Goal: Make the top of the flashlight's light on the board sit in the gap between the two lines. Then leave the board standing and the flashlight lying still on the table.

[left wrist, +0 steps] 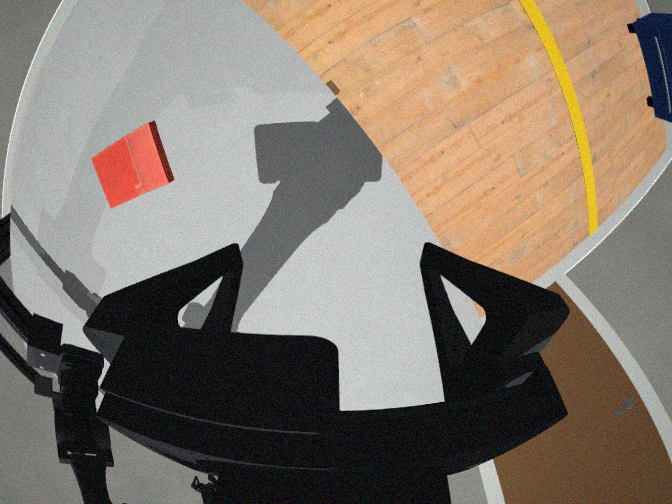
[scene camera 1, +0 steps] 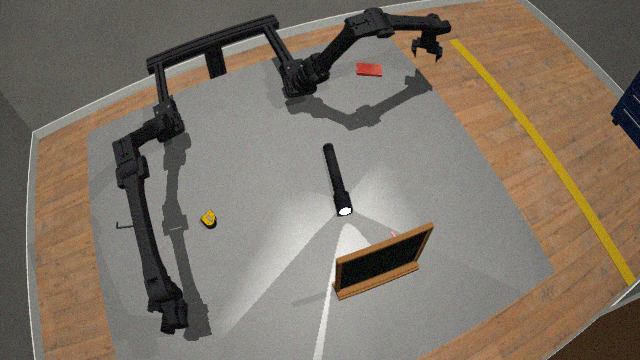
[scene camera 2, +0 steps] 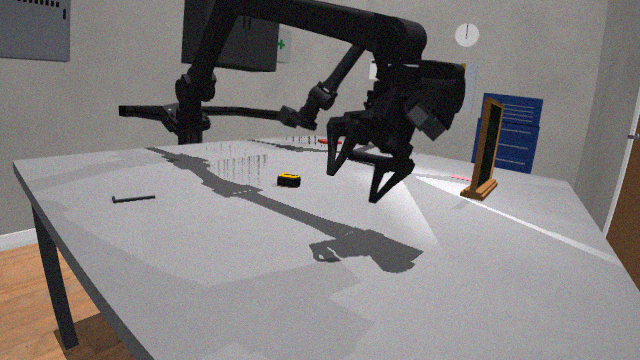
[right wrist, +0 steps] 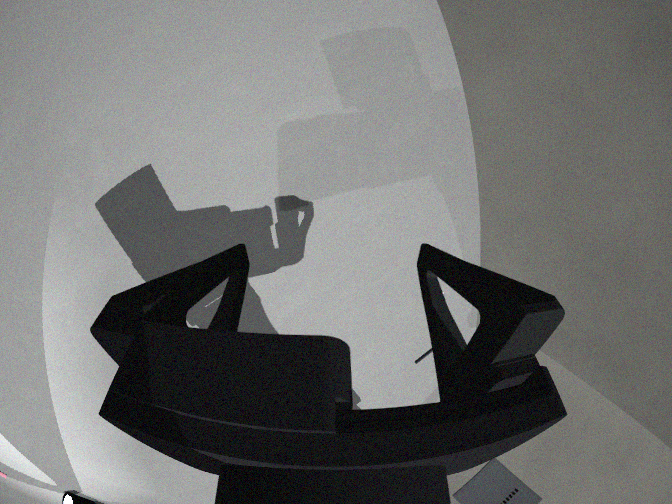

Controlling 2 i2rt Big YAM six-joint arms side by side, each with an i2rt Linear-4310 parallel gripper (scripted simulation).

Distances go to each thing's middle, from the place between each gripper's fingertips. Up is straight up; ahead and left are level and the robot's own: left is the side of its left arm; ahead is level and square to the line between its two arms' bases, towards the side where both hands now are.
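The black flashlight [scene camera 1: 328, 148] is 9 cm below my right hand [scene camera 2: 352, 189], and it sits 33 cm behind that hand and 73 cm to the left of it.
As for my left hand, it is 16 cm above the black flashlight, 57 cm to the left of it and 38 cm short of it.
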